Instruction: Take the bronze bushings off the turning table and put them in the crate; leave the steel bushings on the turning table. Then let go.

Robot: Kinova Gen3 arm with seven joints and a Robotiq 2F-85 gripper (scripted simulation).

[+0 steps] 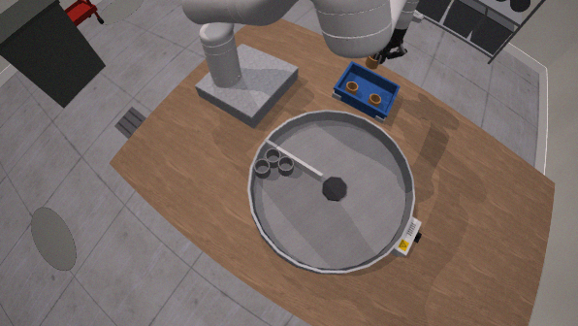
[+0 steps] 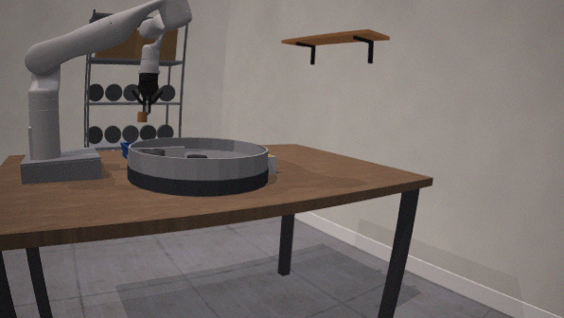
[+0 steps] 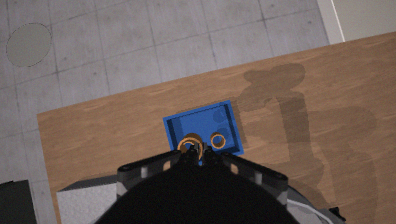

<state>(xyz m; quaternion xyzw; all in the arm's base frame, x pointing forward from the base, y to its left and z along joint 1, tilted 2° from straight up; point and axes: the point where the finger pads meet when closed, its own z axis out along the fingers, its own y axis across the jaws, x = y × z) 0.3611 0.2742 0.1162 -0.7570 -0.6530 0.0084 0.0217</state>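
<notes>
My hand is 160 mm above the blue crate. Round my hand: grey turning table: 110 mm ahead, 360 mm to the right, 130 mm below.
</notes>
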